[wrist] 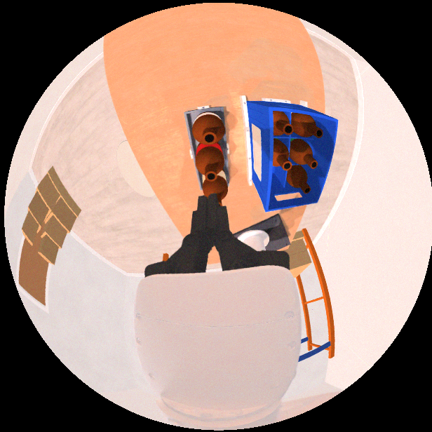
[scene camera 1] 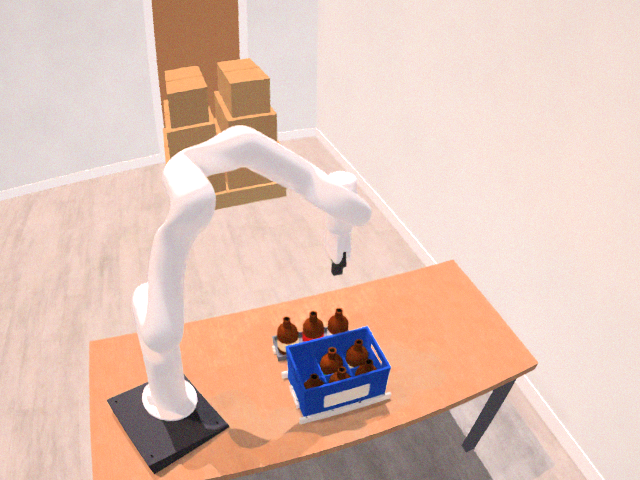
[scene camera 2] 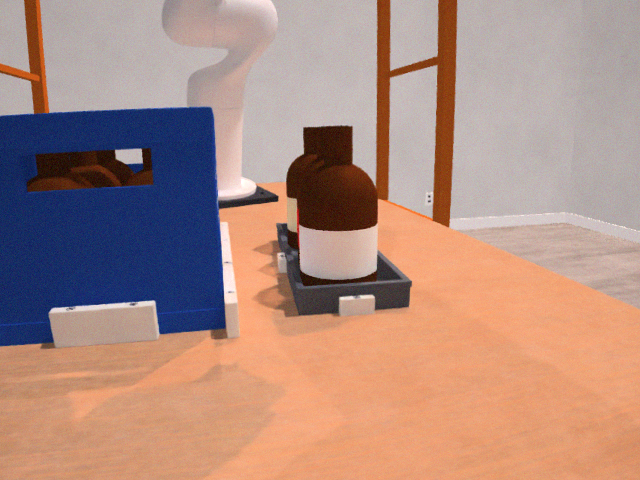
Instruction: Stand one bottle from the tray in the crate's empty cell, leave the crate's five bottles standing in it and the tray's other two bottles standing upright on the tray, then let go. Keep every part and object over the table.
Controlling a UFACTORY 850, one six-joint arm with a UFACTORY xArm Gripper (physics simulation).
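A blue crate (scene camera 1: 313,401) (scene camera 2: 118,232) (wrist: 265,193) holds five upright brown bottles. Its empty cell is at the back left in scene camera 1. A grey tray (scene camera 1: 279,352) (scene camera 2: 391,294) (wrist: 189,123) beside it holds three upright bottles in a row: white-labelled (scene camera 1: 338,322) (scene camera 2: 338,253) (wrist: 207,125), red-labelled (scene camera 1: 313,325) (wrist: 210,159) and cream-labelled (scene camera 1: 287,330) (scene camera 2: 292,206) (wrist: 215,187). My gripper (scene camera 1: 337,270) (wrist: 210,204) is shut and empty, high above the tray's bottles. It does not show in scene camera 2.
White blocks (scene camera 1: 343,409) (scene camera 2: 103,324) (wrist: 247,140) edge the crate. The arm's black base plate (scene camera 1: 155,444) (scene camera 2: 258,196) stands at one end of the wooden table (scene camera 1: 439,320) (scene camera 2: 439,387). Cardboard boxes (scene camera 1: 245,93) stand on the floor behind it.
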